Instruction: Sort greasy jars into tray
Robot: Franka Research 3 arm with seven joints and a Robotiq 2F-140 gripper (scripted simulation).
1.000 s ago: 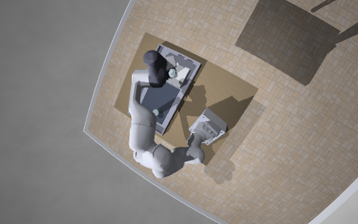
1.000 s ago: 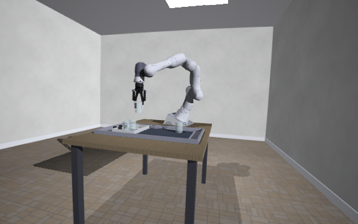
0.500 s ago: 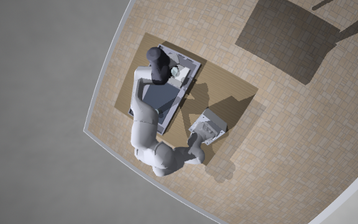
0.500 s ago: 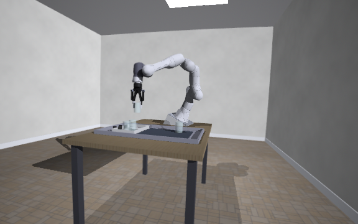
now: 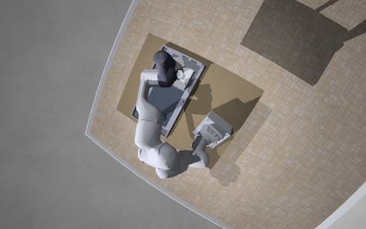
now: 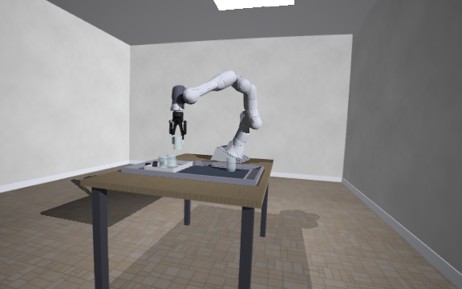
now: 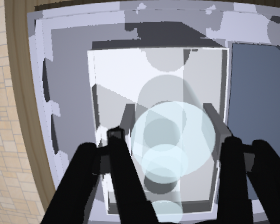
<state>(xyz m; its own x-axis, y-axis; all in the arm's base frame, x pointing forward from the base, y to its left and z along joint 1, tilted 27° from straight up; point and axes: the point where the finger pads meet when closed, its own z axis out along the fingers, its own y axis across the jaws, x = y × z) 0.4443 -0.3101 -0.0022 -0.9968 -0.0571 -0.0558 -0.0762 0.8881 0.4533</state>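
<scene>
My gripper is now 180 mm above the white tray, 100 mm short of it and 10 mm to the right of it. Also, from my hand: dark drying mat 320 mm to the left, 190 mm below, 70 mm ahead.
</scene>
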